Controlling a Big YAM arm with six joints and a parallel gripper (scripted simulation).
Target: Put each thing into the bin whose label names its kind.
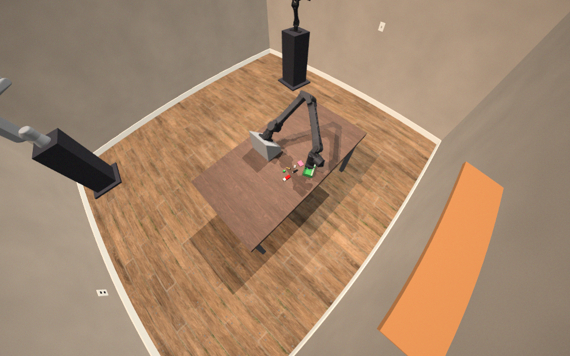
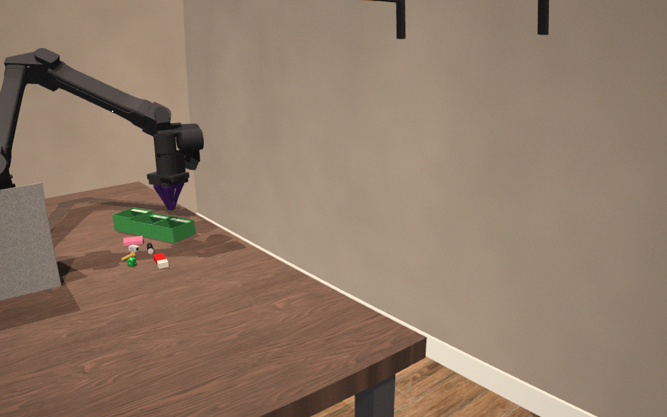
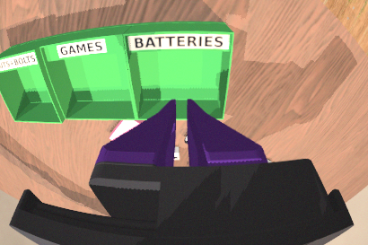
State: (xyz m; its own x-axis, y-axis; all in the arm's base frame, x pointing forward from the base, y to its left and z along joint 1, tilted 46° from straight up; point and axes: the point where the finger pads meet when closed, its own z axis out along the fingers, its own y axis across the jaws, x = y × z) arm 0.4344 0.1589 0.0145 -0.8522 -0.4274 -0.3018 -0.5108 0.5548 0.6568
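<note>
Right now the green three-part bin is 40 mm behind my hand, 70 mm to the left of it and 60 mm below it. Also, from my hand: black battery (80 mm behind, 80 mm to the right, 80 mm below); then pink pad (110 mm behind, 10 mm to the left, 80 mm below); then white piece (120 mm behind, 60 mm to the right, 70 mm below).
</note>
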